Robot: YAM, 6 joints.
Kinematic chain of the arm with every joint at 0, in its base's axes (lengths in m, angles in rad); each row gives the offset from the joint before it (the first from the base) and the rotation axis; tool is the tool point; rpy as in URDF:
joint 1: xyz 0 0 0.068 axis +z
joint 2: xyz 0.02 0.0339 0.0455 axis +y
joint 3: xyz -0.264 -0.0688 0 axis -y
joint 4: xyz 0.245 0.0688 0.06 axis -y
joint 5: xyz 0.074 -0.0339 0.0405 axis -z
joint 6: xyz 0.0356 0 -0.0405 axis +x
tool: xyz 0 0 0 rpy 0 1.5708 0
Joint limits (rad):
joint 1: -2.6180..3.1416
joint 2: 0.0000..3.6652
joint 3: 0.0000..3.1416
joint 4: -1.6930..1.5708
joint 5: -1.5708..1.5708
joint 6: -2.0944..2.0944
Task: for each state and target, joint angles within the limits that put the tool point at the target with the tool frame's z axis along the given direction. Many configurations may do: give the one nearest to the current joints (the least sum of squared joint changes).
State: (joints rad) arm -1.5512 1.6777 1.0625 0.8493 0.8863 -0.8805
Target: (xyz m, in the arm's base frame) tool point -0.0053 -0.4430 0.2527 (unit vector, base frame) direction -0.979 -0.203 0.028
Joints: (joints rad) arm -1.5031 2.0365 1.3338 0.9054 1.4312 -0.8805
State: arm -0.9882 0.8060 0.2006 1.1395 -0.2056 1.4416
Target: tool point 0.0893 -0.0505 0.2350 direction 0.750 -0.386 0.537
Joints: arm -0.5310 0.1509 0.0017 0.7168 -0.0469 1.4416
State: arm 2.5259 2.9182 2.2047 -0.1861 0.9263 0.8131
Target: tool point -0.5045 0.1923 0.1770 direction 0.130 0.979 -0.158
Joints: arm 2.8417 2.4924 2.0958 -0.3670 1.3403 0.8131
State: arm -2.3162 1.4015 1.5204 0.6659 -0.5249 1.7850
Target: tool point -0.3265 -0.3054 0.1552 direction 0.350 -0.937 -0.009
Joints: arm -2.4653 2.1952 1.2153 0.9512 -1.2518 1.7850
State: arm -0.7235 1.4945 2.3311 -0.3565 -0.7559 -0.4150
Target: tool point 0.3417 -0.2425 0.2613 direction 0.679 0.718 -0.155
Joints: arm -0.7011 2.0368 1.7455 -0.9345 -1.4054 -0.4150
